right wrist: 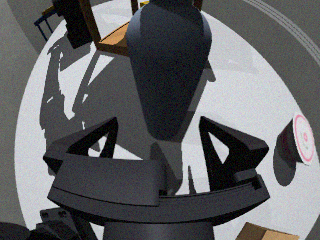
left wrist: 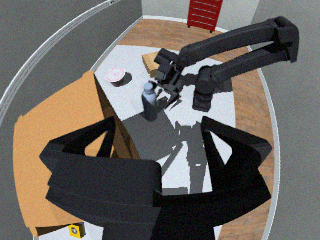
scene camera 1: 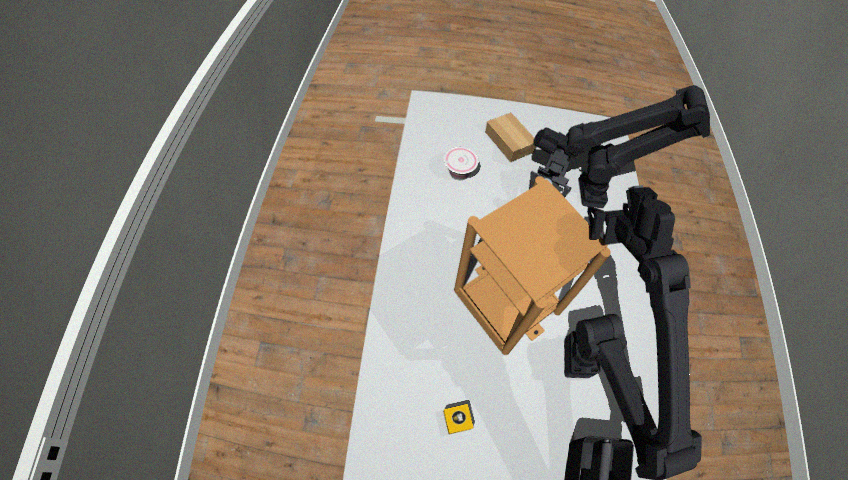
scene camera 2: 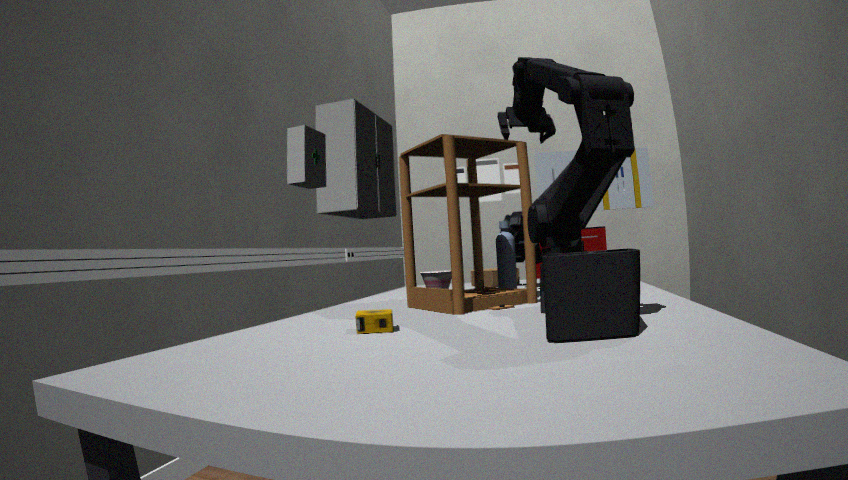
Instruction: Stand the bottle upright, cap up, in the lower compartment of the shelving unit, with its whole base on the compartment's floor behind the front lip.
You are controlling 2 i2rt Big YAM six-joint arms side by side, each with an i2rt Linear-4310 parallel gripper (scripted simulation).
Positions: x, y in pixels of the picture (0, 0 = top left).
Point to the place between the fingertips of my right gripper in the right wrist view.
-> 158, 121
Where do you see a wooden shelving unit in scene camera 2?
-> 451, 301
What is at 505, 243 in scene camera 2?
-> A dark blue-grey bottle.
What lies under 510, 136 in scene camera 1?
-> A wooden block.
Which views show my left gripper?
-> The left wrist view, scene camera 1 and scene camera 2 only.
